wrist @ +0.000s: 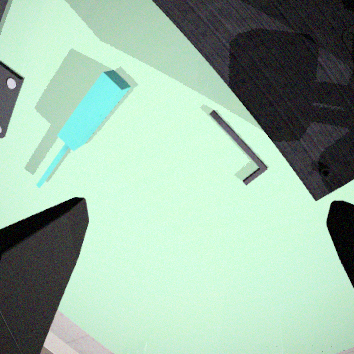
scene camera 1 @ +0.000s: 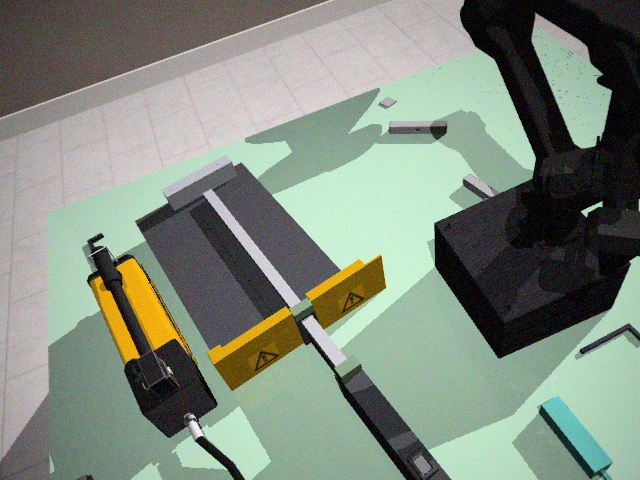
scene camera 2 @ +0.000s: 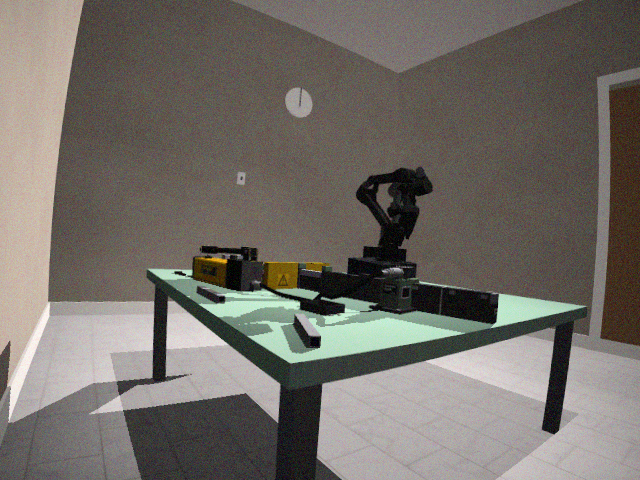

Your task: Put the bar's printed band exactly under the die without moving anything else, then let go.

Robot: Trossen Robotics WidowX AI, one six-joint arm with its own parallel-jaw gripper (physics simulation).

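Frame: origin at the arm's base, x left, y down, z back, level; centimetres.
Seen in the pictures: gripper, fingertip midpoint: [wrist: 210,211] [scene camera 2: 408,236]; arm's base, origin of the base link: [scene camera 1: 550,227] [scene camera 2: 389,260].
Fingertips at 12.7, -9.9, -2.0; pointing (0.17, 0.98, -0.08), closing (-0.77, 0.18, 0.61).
Note:
Pixels of each thing's middle, then the offset from my fingertips to it, as dx, dy, dz. "pt": a spot on its surface instead.
- black pump, body centre: [scene camera 1: 140,329] [scene camera 2: 224,265] -24.2, +15.4, -64.5
- cyan box, body centre: [wrist: 70,139] [scene camera 1: 601,470] +18.0, +20.5, -7.9
- L-shaped key, body centre: [wrist: 230,148] [scene camera 1: 612,345] +2.9, +21.6, +4.4
- green device, surface spot: [scene camera 2: 398,294] pt +31.3, +17.1, -32.8
A long pale bar [scene camera 1: 248,242] runs along the dark grey bed and lines up with the slot between two yellow warning plates [scene camera 1: 258,356] [scene camera 1: 346,299]. A short pale stretch continues beyond them to a long dark housing. Loose grey square bars [scene camera 1: 417,127] [scene camera 1: 479,186] [scene camera 2: 210,294] [scene camera 2: 307,330] lie on the table. I cannot make out a printed band or surely tell which part is the die. My gripper [wrist: 210,211] [scene camera 2: 407,235] is open and empty, high above the table near the arm's base; its fingers are hard to make out in scene camera 1.
A yellow and black pump [scene camera 1: 136,310] [scene camera 2: 211,271] with a hose stands beside the bed. The black base block [scene camera 1: 516,279] [wrist: 280,75] is at the right. A cyan box [scene camera 1: 574,436] [wrist: 95,110] and an L-shaped key [scene camera 1: 604,338] [wrist: 237,140] lie nearby. A green device [scene camera 2: 398,294] stands by the housing.

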